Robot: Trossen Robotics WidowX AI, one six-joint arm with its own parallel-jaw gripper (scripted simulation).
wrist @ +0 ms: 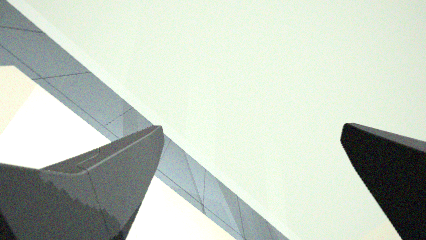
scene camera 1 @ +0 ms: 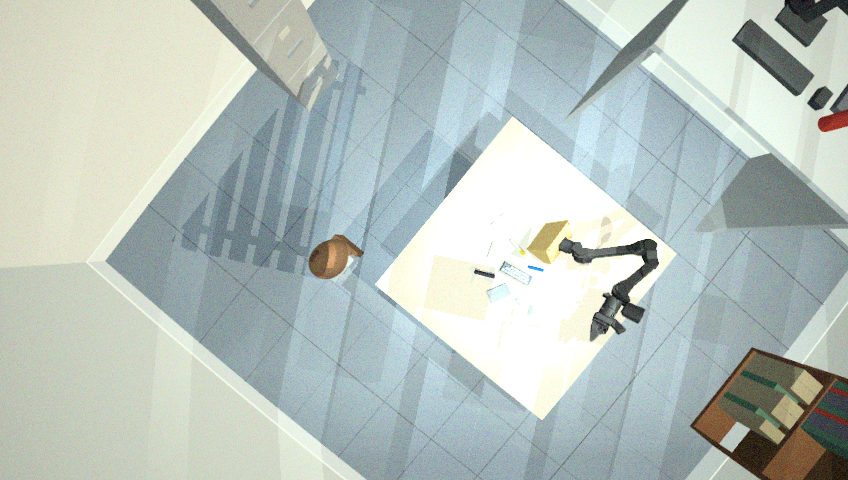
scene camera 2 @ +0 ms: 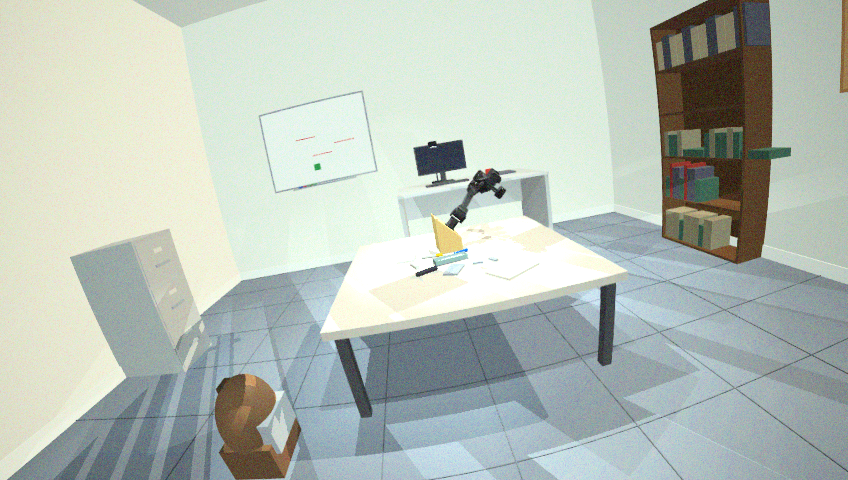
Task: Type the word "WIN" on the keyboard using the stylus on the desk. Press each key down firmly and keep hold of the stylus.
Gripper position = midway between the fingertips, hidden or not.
Observation:
The gripper (scene camera 1: 591,339) is open, with nothing in its grasp.
The gripper shows as well in the wrist view (wrist: 249,132).

